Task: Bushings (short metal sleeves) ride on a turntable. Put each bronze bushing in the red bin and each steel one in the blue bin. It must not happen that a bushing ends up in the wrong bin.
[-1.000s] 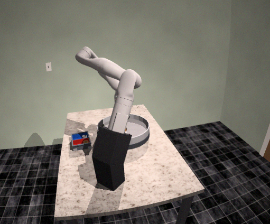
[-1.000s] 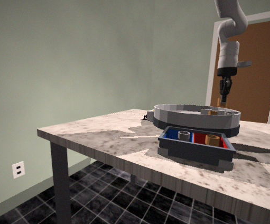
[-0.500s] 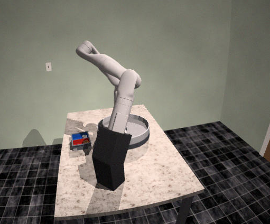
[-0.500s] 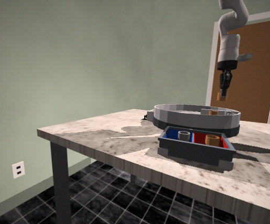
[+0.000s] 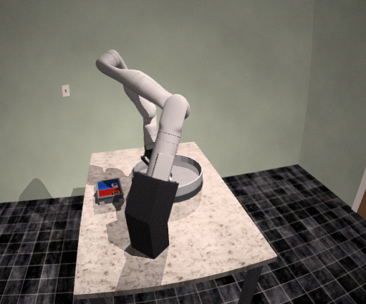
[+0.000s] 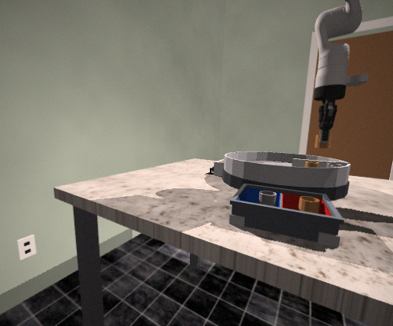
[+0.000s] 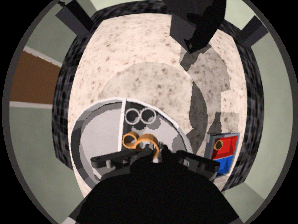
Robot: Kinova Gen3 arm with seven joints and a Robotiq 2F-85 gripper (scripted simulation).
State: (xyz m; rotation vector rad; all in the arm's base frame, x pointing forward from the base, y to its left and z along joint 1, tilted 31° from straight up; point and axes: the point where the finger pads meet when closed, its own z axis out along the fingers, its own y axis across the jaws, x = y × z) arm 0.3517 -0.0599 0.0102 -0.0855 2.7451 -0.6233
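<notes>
Right now my hand is 250 mm to the right of the bin tray, 160 mm above it and 100 mm short of it. From my hand the other things lie so: turntable 130 mm below, 120 mm ahead, 100 mm to the right.
</notes>
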